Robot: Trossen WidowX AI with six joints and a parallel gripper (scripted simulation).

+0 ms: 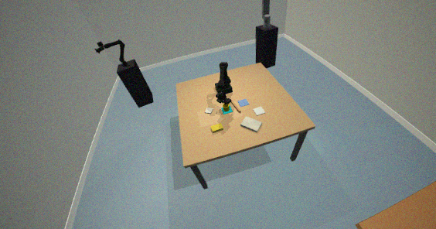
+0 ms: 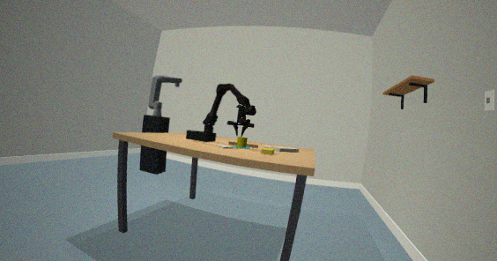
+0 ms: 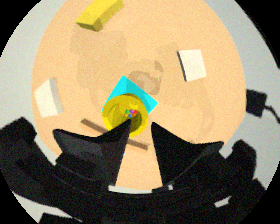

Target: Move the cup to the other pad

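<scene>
My gripper tip is now 40 mm above the yellow cup, 20 mm short of it and 10 mm to the right of it. Also, from my gripper tip: yellow block: 220 mm ahead, 180 mm to the right, 60 mm below; then thin brown stick: 120 mm to the left, 70 mm below, 20 mm ahead; then cyan pad: 80 mm below, 30 mm ahead, 10 mm to the left.
</scene>
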